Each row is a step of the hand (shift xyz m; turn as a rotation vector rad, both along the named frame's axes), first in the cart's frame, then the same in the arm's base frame.
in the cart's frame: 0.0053 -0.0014 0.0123 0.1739 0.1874 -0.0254
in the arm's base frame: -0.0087 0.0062 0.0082 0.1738 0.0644 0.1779
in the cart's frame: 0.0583 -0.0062 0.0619 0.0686 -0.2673 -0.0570
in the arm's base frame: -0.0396 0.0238 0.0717 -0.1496 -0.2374 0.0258
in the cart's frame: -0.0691 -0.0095 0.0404 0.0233 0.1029 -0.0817
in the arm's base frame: -0.0419 0.0392 -0.0566 0.1328 0.0069 0.0105
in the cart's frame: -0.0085 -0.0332 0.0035 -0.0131 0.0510 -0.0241
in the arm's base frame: -0.0276 -0.0178 -0.0104 0.0521 0.0211 -0.0141
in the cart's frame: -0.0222 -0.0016 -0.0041 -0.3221 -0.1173 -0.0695
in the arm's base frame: -0.0009 0.0018 -0.0225 -0.0754 -0.0449 -0.3386
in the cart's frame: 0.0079 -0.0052 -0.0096 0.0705 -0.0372 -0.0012
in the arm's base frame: 0.0035 -0.0122 0.0046 -0.0185 -0.0440 0.0639
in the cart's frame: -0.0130 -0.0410 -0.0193 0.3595 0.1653 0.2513
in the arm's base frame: -0.0185 -0.0377 -0.0214 -0.0074 0.1936 0.4268
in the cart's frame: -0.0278 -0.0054 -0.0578 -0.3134 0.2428 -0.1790
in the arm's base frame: 0.0318 -0.0366 -0.0424 0.2627 0.1200 -0.3252
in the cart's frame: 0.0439 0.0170 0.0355 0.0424 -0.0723 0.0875
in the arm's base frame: -0.0065 0.0248 0.0531 -0.1069 0.0009 0.0569
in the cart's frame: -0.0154 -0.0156 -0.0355 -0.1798 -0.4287 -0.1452
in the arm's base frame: 0.0107 -0.0312 -0.0256 -0.2365 -0.3438 -0.2511
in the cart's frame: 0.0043 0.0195 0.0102 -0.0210 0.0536 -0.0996
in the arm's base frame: 0.0079 0.0191 0.0086 0.1038 -0.0274 -0.0413
